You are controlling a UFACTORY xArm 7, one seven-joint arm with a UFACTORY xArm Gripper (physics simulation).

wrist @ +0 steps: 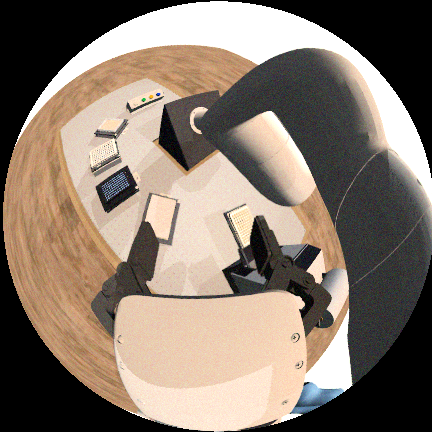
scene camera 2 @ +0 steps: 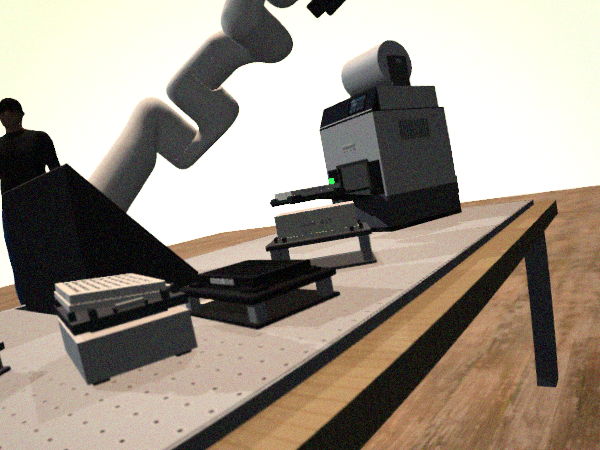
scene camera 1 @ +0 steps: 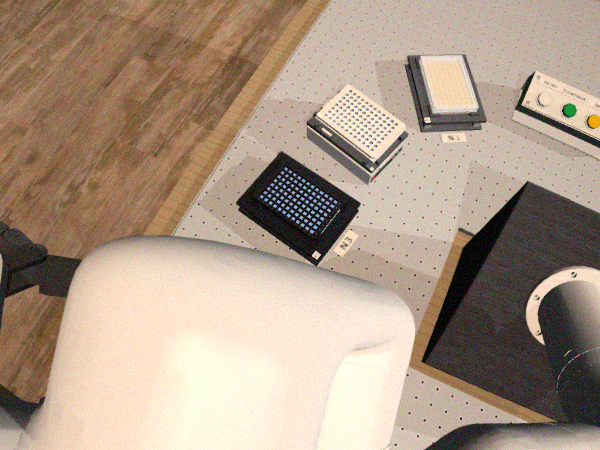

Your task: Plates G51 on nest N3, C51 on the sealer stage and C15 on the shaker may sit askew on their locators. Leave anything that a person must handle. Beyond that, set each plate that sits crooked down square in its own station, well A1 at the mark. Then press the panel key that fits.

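Observation:
My gripper (wrist: 201, 230) open, holding nothing. Cream plate (wrist: 159, 213) visible; scene camera 1 does not show it, hidden by my arm. Dark instrument (scene camera 2: 363, 155), (wrist: 244, 272) visible.

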